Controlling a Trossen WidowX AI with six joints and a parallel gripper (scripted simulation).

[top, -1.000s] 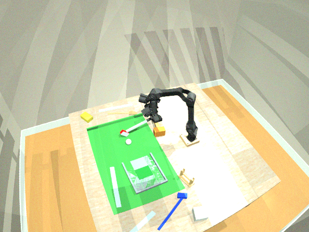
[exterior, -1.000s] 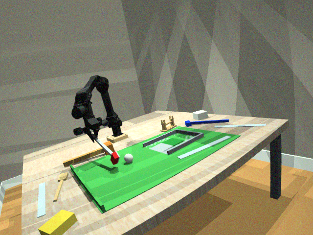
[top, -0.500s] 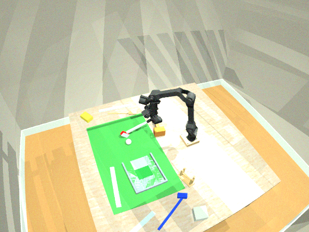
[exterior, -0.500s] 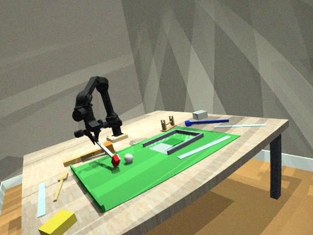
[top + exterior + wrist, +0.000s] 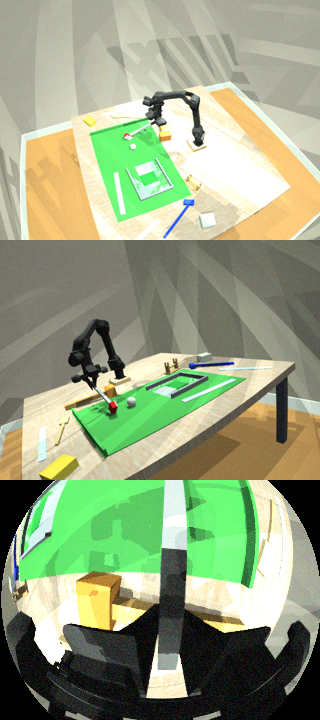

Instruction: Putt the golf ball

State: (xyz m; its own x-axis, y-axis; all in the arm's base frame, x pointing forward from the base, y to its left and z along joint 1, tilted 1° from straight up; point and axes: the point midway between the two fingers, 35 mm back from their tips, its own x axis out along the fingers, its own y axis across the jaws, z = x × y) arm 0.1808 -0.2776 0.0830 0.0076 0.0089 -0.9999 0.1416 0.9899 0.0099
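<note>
The red putter lies 120 mm ahead of my gripper tip and 10 mm to the right of it. From my gripper tip the other things lie so: white golf ball: 240 mm ahead, 60 mm to the left, 50 mm below; green mat: 290 mm ahead, 170 mm to the left, 70 mm below; wooden stand: 520 mm to the left, 60 mm ahead, 40 mm below.
</note>
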